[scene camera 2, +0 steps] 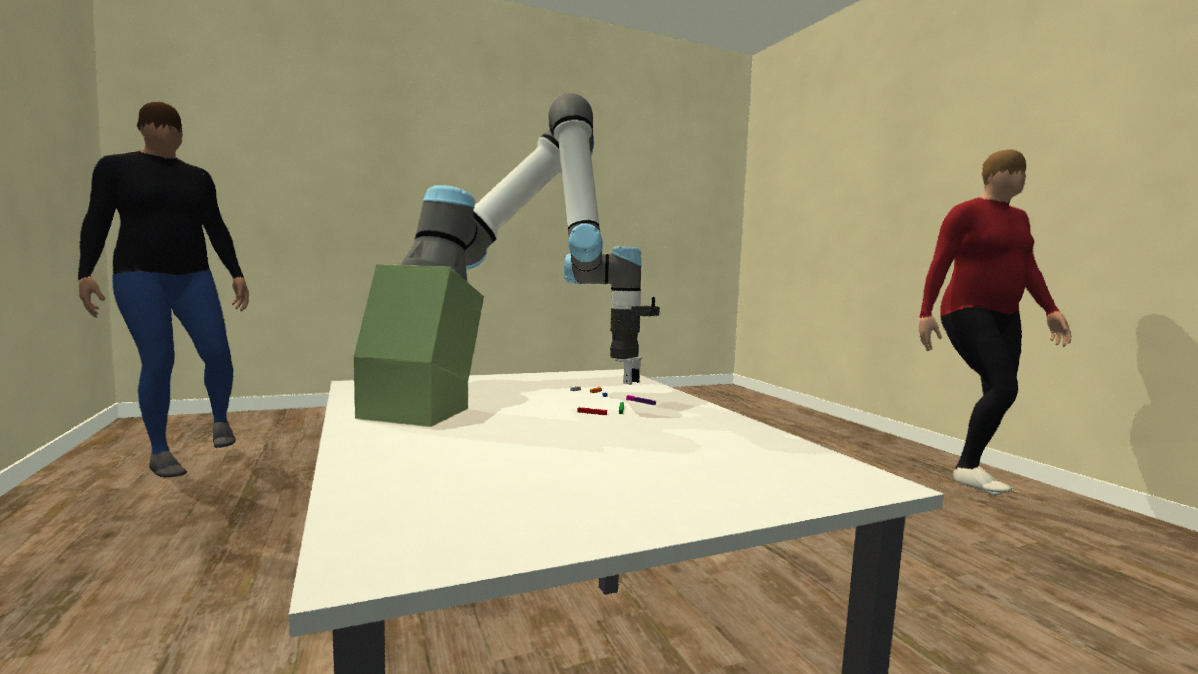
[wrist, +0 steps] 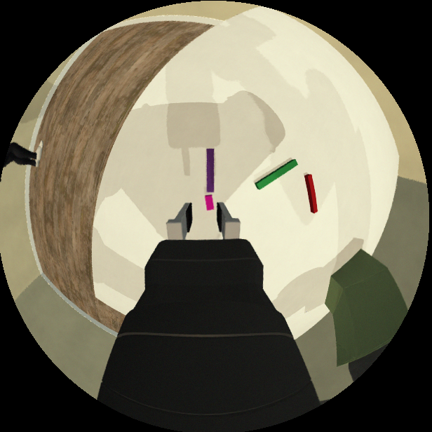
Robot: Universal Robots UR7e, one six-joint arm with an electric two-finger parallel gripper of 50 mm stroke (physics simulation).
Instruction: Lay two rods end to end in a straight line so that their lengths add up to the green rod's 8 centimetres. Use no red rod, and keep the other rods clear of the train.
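Frame: origin at the arm's base, x right, y back, z down, level; metres.
Seen in the pictures: gripper, between the fingertips: (scene camera 2: 631,383); arm's base, origin of its link: (scene camera 2: 432,281).
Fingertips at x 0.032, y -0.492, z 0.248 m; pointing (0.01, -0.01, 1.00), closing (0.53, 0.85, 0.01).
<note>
Pixels of each thing's top centre, then the offset from my fingertips to it. Level surfaces: height alone.
- long purple rod, centre of its top: (scene camera 2: 645,399) dx +0.045, dy -0.019, dz +0.033 m
- short magenta rod, centre of its top: (scene camera 2: 630,396) dx +0.006, dy +0.004, dz +0.033 m
- green rod, centre of its top: (scene camera 2: 621,405) dx +0.100, dy +0.067, dz +0.033 m
- red rod, centre of its top: (scene camera 2: 592,409) dx +0.116, dy +0.146, dz +0.033 m
- small blue rod, centre of its top: (scene camera 2: 605,392) dx -0.043, dy +0.056, dz +0.033 m
- orange rod, centre of its top: (scene camera 2: 595,388) dx -0.102, dy +0.061, dz +0.033 m
- grey rod, centre of its top: (scene camera 2: 575,386) dx -0.131, dy +0.110, dz +0.033 m
- table, height of its surface: dz +0.043 m
A long purple rod (scene camera 2: 643,400) (wrist: 210,170) and a short magenta rod (scene camera 2: 629,398) (wrist: 209,202) lie nearly end to end on the table. In the wrist view a small gap shows between them, and the magenta rod is turned slightly out of line. The green rod (scene camera 2: 621,408) (wrist: 276,174) lies apart at a slant, to the right in the wrist view. My gripper (scene camera 2: 631,382) (wrist: 204,211) is open and empty, above the table; its fingertips show just below the magenta rod in the wrist view, one on each side of its line.
A red rod (scene camera 2: 592,411) (wrist: 311,193) lies beyond the green one. In the scene view a small blue rod (scene camera 2: 604,394), an orange rod (scene camera 2: 595,389) and a grey rod (scene camera 2: 575,388) lie behind. The green robot base block (scene camera 2: 393,389) (wrist: 370,305) stands on the table (scene camera 2: 586,502). Two people stand beyond it.
</note>
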